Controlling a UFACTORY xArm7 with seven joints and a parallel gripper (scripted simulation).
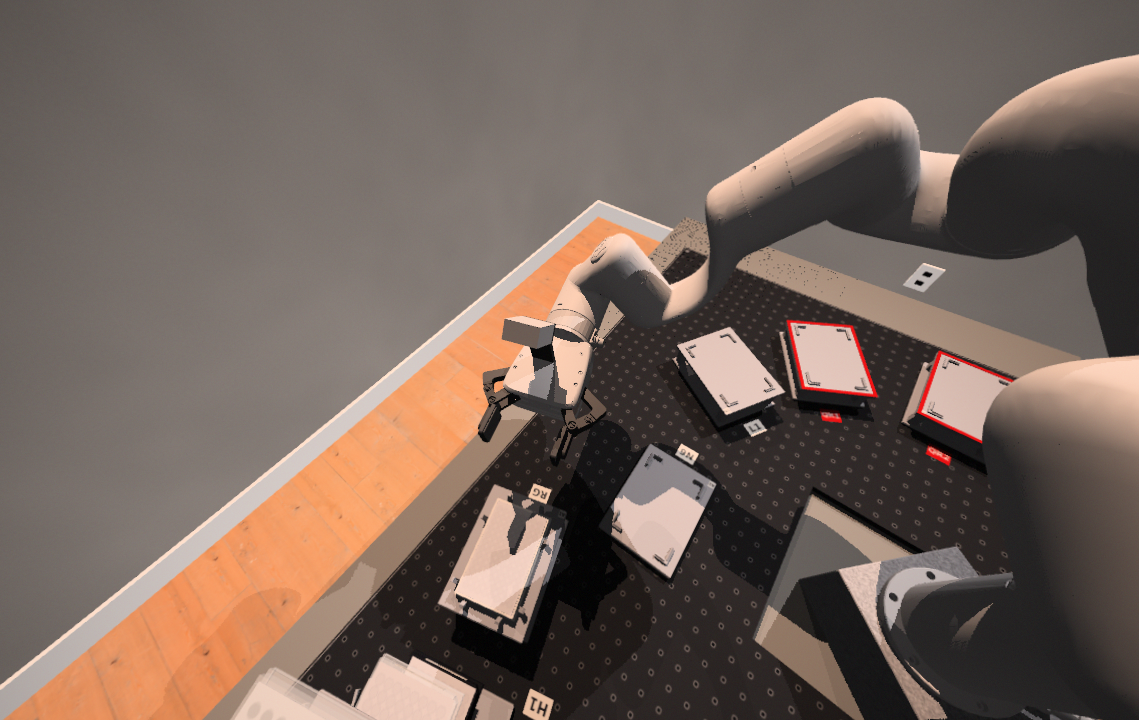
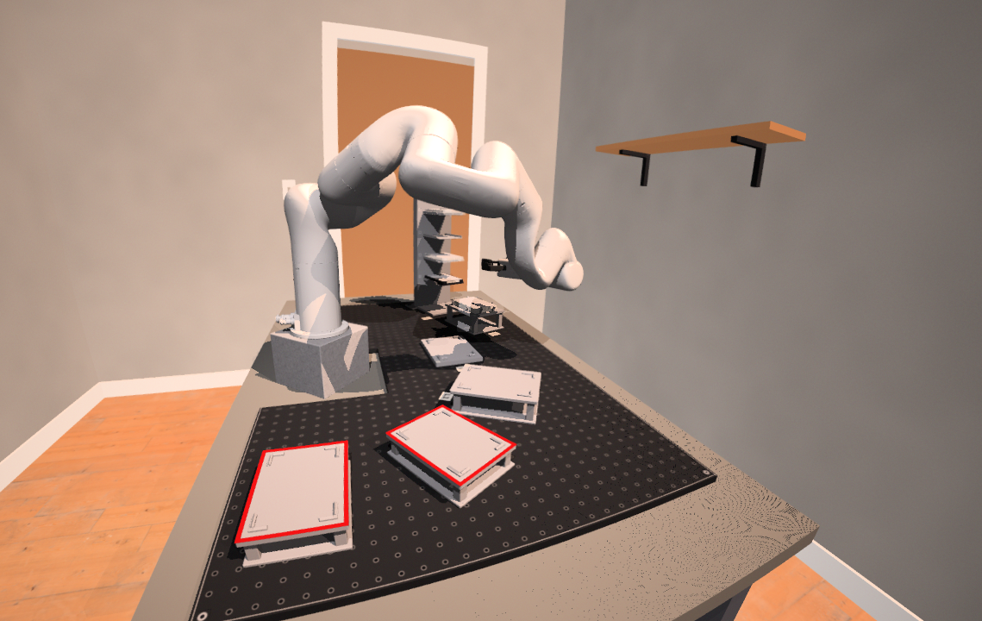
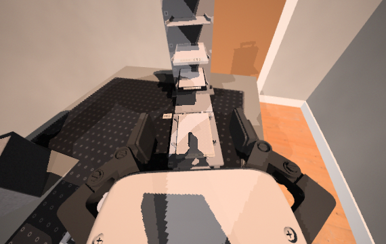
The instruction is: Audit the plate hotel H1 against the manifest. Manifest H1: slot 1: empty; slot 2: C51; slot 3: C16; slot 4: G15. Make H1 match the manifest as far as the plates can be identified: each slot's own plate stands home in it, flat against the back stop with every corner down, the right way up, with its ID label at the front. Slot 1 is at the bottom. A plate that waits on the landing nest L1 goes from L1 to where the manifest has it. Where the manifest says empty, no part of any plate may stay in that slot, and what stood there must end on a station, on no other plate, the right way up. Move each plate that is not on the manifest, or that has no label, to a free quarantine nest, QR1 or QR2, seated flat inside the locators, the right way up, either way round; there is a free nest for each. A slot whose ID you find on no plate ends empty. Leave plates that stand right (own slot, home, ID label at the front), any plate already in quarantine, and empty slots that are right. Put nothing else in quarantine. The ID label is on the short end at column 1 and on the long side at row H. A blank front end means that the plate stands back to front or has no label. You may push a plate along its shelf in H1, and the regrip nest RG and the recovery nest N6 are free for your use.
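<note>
Right now my hand is 150 mm above the white well plate, 100 mm to the right of it and 30 mm past it. From my hand the other things lie so: regrip nest RG (160 mm below, 100 mm to the left, 30 mm behind); then RG label (220 mm below); then recovery nest N6 (210 mm below, 170 mm behind, 100 mm to the right).
</note>
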